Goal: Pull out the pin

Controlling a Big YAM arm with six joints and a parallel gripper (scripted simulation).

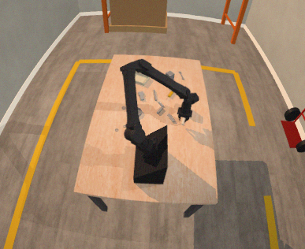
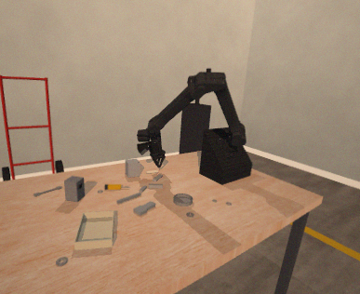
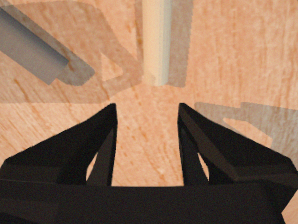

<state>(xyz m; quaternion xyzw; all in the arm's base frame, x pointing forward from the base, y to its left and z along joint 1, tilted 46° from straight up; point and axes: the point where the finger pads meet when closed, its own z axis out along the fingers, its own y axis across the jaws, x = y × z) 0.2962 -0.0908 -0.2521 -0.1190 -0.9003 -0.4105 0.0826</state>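
Right now my hand is 3 cm short of the pale pin, 1 cm to the left of it and 4 cm above it. Also, from my hand: darker grey block: 48 cm ahead, 6 cm to the left, 1 cm above; then yellow-handled screwdriver: 30 cm ahead, 6 cm to the left, 4 cm below; then light grey block: 13 cm ahead, 4 cm to the right.
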